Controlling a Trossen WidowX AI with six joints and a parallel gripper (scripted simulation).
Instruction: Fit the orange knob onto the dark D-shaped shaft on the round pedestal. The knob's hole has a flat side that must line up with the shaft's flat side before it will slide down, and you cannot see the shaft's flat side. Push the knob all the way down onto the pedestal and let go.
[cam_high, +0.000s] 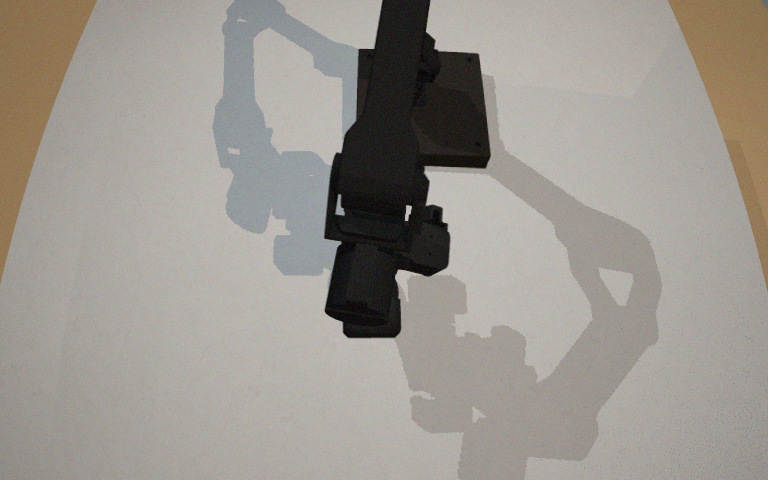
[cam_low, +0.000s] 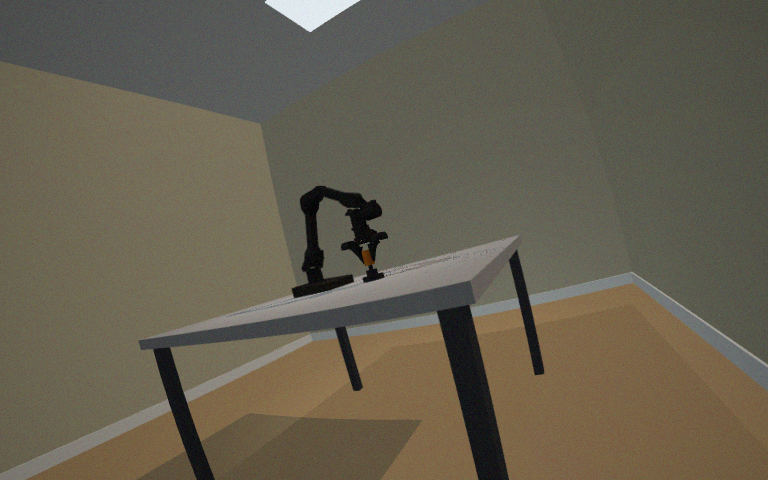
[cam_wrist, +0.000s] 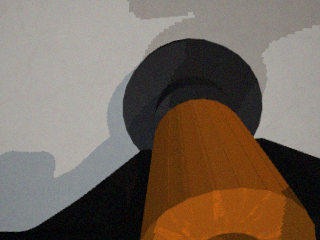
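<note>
The orange knob lies 20 mm above my gripper tip. From my gripper tip the other things lie so: round dark pedestal (40 mm below).
</note>
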